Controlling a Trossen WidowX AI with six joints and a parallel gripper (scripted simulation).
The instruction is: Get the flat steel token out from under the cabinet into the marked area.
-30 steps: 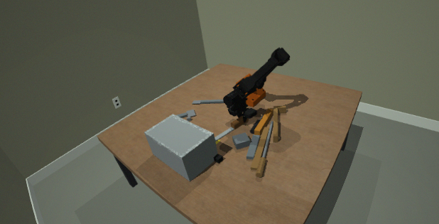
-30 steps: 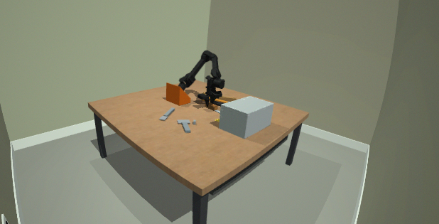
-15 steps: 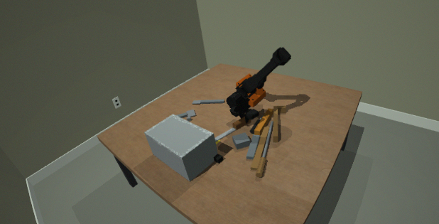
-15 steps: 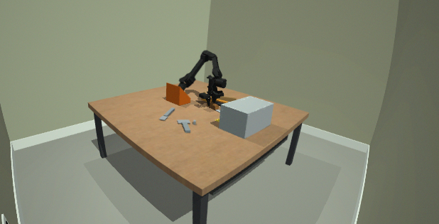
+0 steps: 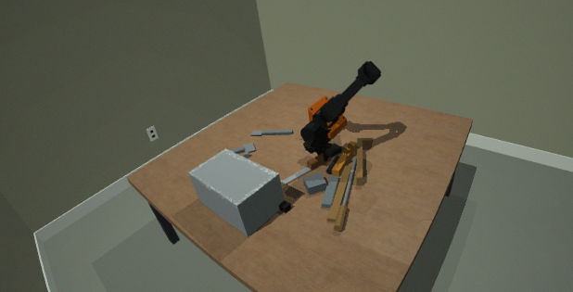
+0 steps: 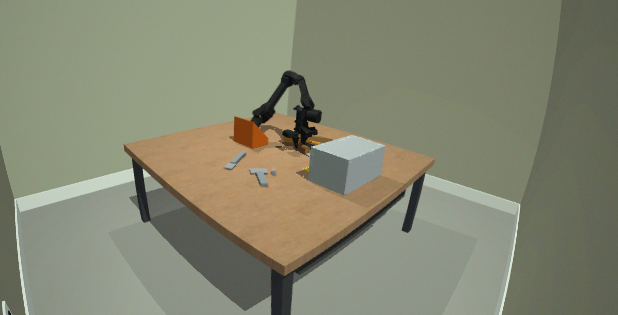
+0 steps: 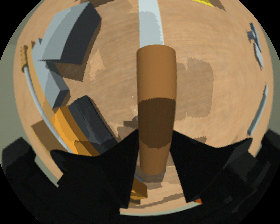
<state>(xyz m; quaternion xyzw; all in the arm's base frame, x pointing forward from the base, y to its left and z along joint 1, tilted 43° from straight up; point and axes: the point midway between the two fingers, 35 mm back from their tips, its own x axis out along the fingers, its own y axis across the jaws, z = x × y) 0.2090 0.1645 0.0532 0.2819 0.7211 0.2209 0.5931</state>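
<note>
My gripper tip is now 60 mm past the orange bar, 70 mm to the right of it and 10 mm below it. From my gripper tip the other things lie so: grey block: 140 mm ahead, 90 mm to the left, 10 mm above; wooden stick: 110 mm ahead, 180 mm to the left; grey t-piece: 170 mm ahead, 380 mm to the right.
</note>
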